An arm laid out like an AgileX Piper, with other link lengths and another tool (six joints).
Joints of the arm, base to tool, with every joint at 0 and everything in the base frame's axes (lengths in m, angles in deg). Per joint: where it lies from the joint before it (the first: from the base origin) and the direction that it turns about. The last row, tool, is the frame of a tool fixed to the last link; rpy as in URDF.
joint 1: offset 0 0 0.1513 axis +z
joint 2: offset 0 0 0 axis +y
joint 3: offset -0.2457 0 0.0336 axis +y
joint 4: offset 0.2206 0 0.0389 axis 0.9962 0 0.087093
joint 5: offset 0 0 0 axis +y
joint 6: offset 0.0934 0 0.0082 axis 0.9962 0 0.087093
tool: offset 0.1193 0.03 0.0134 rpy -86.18 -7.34 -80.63
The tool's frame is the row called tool.
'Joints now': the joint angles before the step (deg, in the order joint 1, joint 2, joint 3, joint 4, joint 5, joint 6). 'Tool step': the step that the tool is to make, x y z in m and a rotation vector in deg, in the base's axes. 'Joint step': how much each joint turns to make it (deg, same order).
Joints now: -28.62 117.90 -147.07 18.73 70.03 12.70
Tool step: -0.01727 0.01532 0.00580 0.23 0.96 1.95
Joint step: 0.00 -5.89 7.46 1.54 0.01 -1.99
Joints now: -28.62 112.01 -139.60 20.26 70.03 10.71
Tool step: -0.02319 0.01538 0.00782 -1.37 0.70 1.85
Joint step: 0.00 -6.96 7.93 0.62 -0.11 -2.75
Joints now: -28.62 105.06 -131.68 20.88 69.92 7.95
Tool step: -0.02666 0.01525 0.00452 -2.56 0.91 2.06
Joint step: 0.00 -7.28 8.05 0.00 0.01 -3.59
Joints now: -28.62 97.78 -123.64 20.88 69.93 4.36
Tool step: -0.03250 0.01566 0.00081 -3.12 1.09 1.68
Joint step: 0.00 -8.45 9.17 -0.73 -0.09 -3.56
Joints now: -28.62 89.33 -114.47 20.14 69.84 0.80
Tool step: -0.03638 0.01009 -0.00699 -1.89 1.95 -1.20
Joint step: 0.00 -8.96 9.71 -2.77 0.14 -0.22
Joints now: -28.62 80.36 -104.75 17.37 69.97 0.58
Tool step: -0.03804 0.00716 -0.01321 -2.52 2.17 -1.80
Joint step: 0.01 -9.17 9.84 -3.72 0.02 0.01
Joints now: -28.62 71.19 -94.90 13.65 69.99 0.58
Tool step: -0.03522 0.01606 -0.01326 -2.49 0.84 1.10
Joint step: 0.02 -9.23 9.34 -0.93 -0.05 -2.41
